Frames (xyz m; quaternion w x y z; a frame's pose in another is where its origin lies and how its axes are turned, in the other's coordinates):
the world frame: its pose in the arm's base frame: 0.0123 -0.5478 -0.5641 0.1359 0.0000 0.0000 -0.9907
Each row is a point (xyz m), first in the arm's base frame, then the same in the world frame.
Working: the arm's base frame: its pose in the world frame: -0.1357 -0.5309 0.5641 0.1359 0.0000 0.0000 0.9907

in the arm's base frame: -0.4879 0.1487 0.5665
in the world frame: 0.2942 -0.8055 1.1306
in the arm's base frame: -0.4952 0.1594 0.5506
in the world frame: 0.2983 -0.8177 1.1147
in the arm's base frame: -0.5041 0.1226 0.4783
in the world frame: 0.3168 -0.7847 1.0424
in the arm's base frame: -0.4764 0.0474 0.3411
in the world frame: 0.3104 -0.7048 0.9052
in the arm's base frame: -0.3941 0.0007 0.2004
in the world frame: 0.2437 -0.6377 0.7645
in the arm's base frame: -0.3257 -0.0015 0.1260
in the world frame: 0.1784 -0.6171 0.6901
